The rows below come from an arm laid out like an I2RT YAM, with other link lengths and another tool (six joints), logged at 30 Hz.
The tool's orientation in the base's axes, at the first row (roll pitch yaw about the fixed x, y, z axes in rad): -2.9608, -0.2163, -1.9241
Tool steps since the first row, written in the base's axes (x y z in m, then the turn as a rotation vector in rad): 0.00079, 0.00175, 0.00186, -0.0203, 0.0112, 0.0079; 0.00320, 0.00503, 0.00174, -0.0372, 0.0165, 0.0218; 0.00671, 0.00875, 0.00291, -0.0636, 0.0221, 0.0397; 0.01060, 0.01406, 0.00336, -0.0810, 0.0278, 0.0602; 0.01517, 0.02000, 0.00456, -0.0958, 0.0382, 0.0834; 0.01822, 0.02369, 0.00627, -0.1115, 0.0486, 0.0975; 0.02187, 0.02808, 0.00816, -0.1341, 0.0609, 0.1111; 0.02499, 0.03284, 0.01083, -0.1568, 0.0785, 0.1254; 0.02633, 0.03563, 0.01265, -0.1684, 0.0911, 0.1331; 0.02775, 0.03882, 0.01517, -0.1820, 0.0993, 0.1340; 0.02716, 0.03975, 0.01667, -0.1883, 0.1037, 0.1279; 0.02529, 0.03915, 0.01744, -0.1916, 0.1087, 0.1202
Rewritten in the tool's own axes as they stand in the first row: -0.00147, -0.00053, -0.00217, -0.0017, 0.0210, -0.0124; -0.00532, -0.00177, -0.00267, 0.0021, 0.0360, -0.0288; -0.00966, -0.00413, -0.00443, 0.0098, 0.0593, -0.0500; -0.01575, -0.00624, -0.00587, 0.0148, 0.0737, -0.0728; -0.02248, -0.00892, -0.00814, 0.0153, 0.0867, -0.0992; -0.02652, -0.01096, -0.01045, 0.0141, 0.1021, -0.1170; -0.03137, -0.01337, -0.01306, 0.0134, 0.1246, -0.1354; -0.03621, -0.01531, -0.01656, 0.0080, 0.1487, -0.1559; -0.03883, -0.01604, -0.01891, 0.0020, 0.1620, -0.1677; -0.04170, -0.01684, -0.02203, -0.0007, 0.1771, -0.1720; -0.04203, -0.01627, -0.02376, -0.0039, 0.1854, -0.1679; -0.04068, -0.01483, -0.02453, -0.0091, 0.1913, -0.1621
